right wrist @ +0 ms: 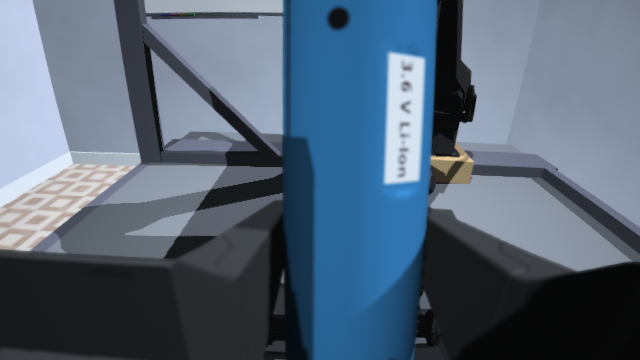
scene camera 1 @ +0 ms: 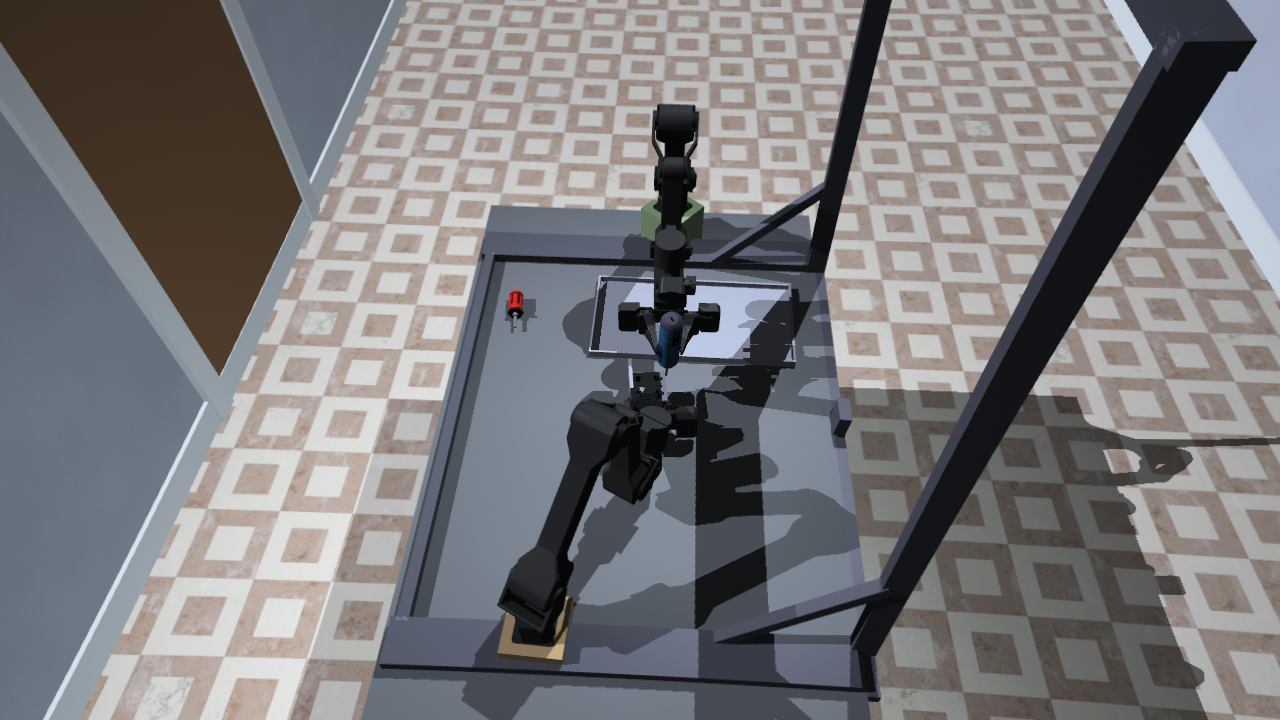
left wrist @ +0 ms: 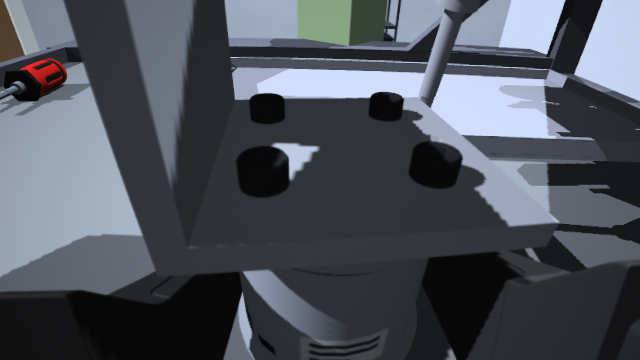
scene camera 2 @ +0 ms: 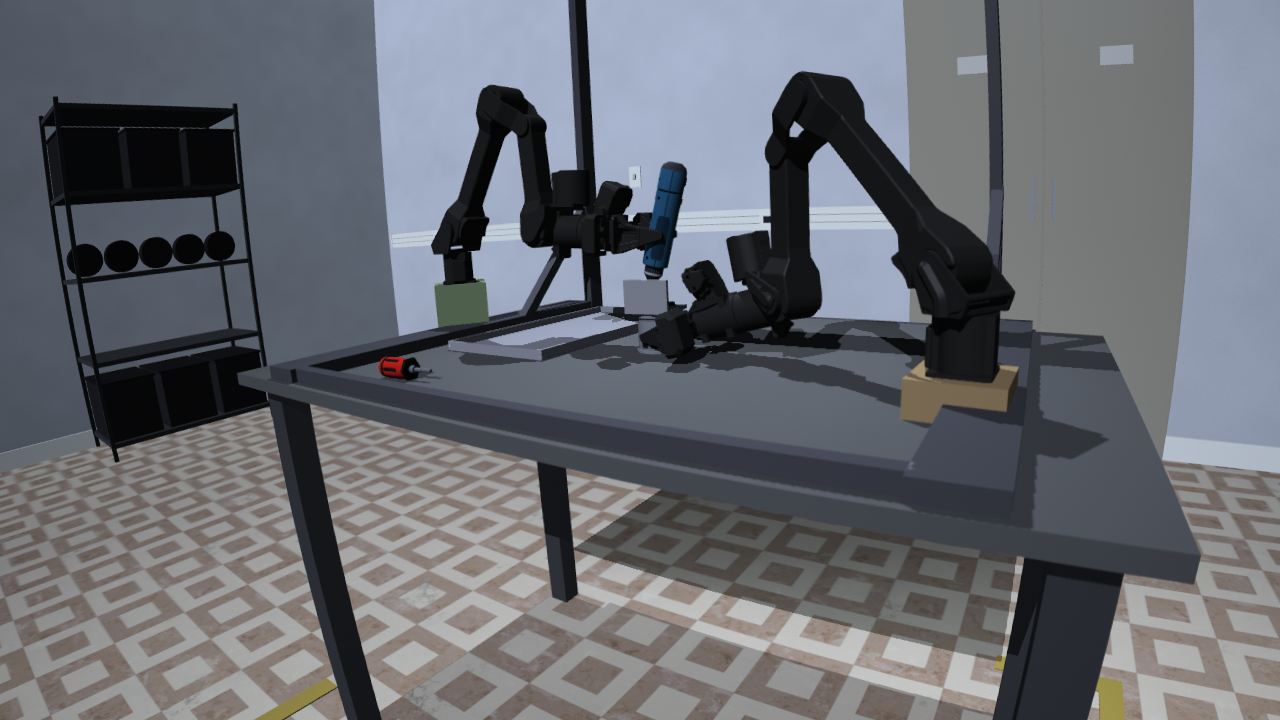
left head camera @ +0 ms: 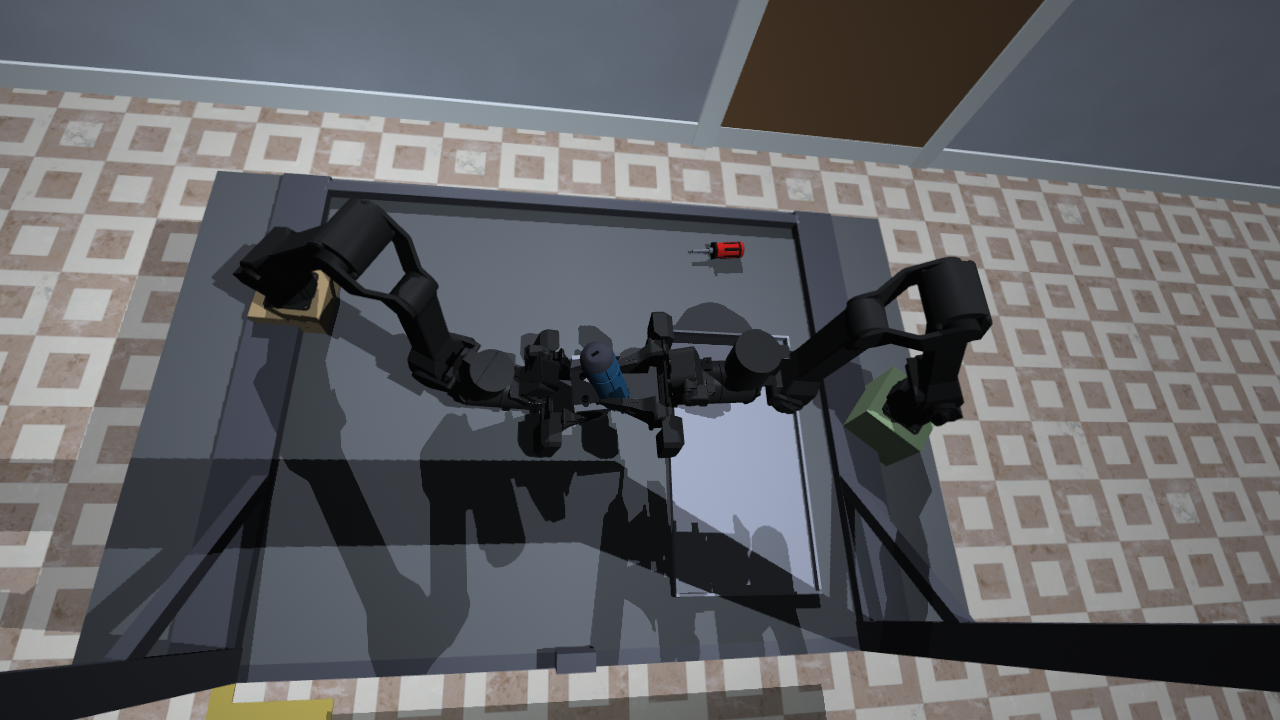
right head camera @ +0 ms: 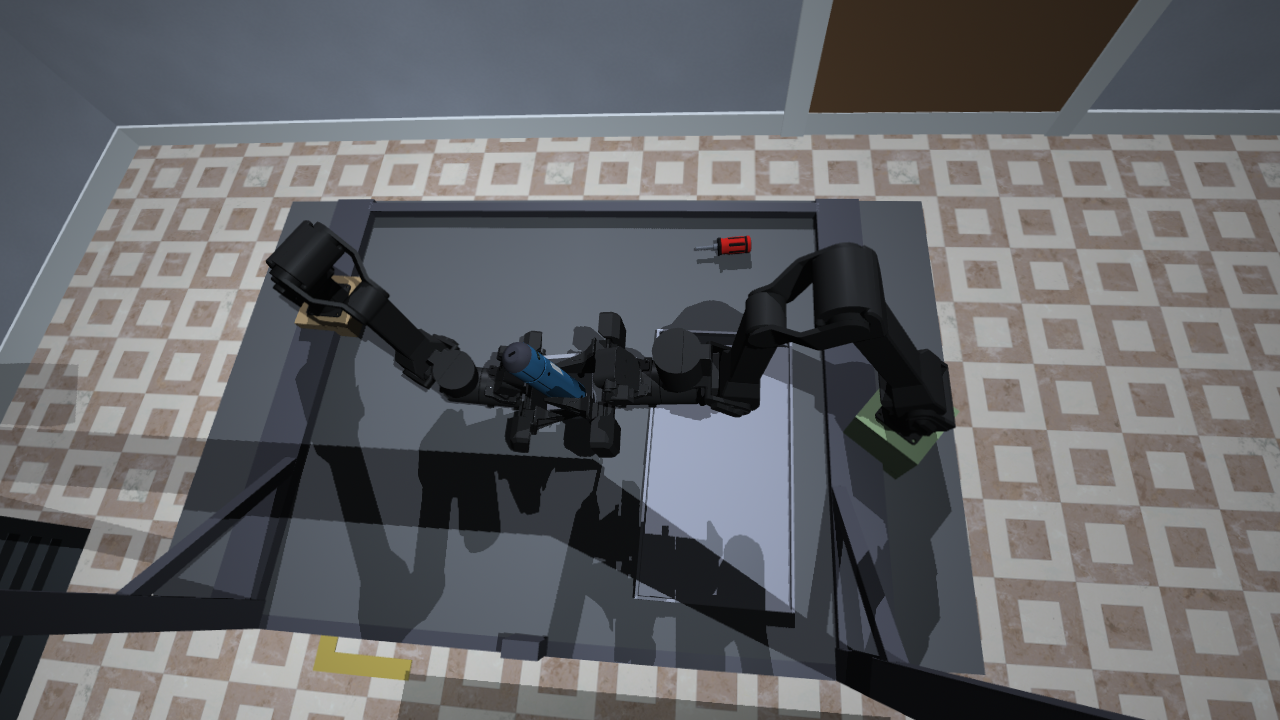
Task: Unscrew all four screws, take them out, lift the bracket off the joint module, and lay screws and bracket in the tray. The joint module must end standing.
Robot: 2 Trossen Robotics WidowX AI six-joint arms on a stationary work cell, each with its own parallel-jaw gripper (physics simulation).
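Note:
The joint module [left wrist: 335, 310] [scene camera 2: 646, 333] stands upright with the grey L-shaped bracket [left wrist: 350, 215] [scene camera 2: 645, 295] on top. Four black screws [left wrist: 267, 109] [left wrist: 386, 106] [left wrist: 263, 171] [left wrist: 435, 165] sit in the bracket's flat plate. My left gripper [left wrist: 328, 235] is shut on the joint module, below the bracket. My right gripper [right wrist: 348, 215] [scene camera 2: 657, 236] is shut on the blue electric screwdriver [right wrist: 357, 125] [scene camera 2: 666, 201] [left head camera: 608, 371], which leans slightly, bit down. Its bit [left wrist: 440, 60] shows by the plate's far right corner; whether it touches anything is unclear. The tray [left head camera: 733, 483] [right head camera: 716, 483] lies beside the module, partly under my right arm.
A red screwdriver [left head camera: 729, 249] [right head camera: 735, 244] [scene camera 1: 515, 302] [scene camera 2: 393, 367] [left wrist: 42, 77] lies near the table's far edge in the head views. The arms stand on a tan block [scene camera 2: 957, 391] and a green block [scene camera 2: 461, 302]. Dark frame posts and braces [scene camera 1: 805, 608] rise at the table's sides.

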